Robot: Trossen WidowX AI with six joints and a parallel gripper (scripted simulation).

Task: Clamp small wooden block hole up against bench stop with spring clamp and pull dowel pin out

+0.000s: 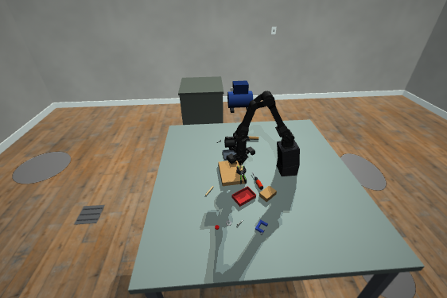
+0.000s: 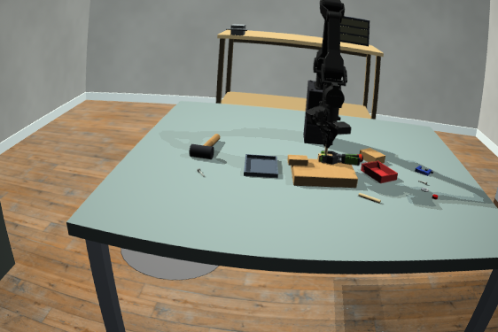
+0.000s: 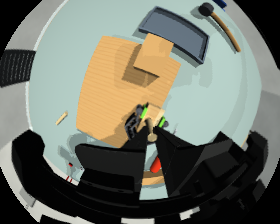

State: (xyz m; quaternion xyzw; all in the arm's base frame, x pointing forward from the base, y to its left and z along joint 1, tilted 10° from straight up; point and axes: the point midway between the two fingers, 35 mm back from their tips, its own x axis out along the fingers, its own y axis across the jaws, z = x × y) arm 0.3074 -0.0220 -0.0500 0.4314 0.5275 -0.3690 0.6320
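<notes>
My gripper is now 40 mm above the dowel pin. From my hand the other things lie so: red tray: 200 mm to the left, 110 mm below, 20 mm ahead; then wooden board: 100 mm below, 60 mm ahead, 10 mm to the right; then dark tray: 200 mm to the right, 110 mm below.
</notes>
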